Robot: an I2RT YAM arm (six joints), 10 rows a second.
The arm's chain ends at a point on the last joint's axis. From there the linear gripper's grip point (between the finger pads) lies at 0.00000 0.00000 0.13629 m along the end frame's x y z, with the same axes.
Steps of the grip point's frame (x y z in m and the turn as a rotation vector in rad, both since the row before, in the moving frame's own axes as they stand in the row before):
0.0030, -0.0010, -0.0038, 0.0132, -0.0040, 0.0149
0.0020, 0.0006, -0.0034, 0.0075, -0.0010, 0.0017
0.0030, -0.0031, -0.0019, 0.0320, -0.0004, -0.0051
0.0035, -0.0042, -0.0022, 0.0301, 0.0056, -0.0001
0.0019, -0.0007, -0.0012, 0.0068, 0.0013, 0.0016
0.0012, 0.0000, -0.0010, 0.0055, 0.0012, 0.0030
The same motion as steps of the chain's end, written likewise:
0.0035, 0.0008, -0.0038, 0.0132, -0.0040, 0.0149
0.0021, 0.0016, -0.0034, 0.0075, -0.0010, 0.0017
0.0031, 0.0013, -0.0018, 0.0320, -0.0004, -0.0051
0.0027, -0.0001, -0.0021, 0.0301, 0.0056, -0.0001
0.0017, 0.0002, -0.0012, 0.0068, 0.0013, 0.0016
0.0010, 0.0007, -0.0010, 0.0055, 0.0012, 0.0030

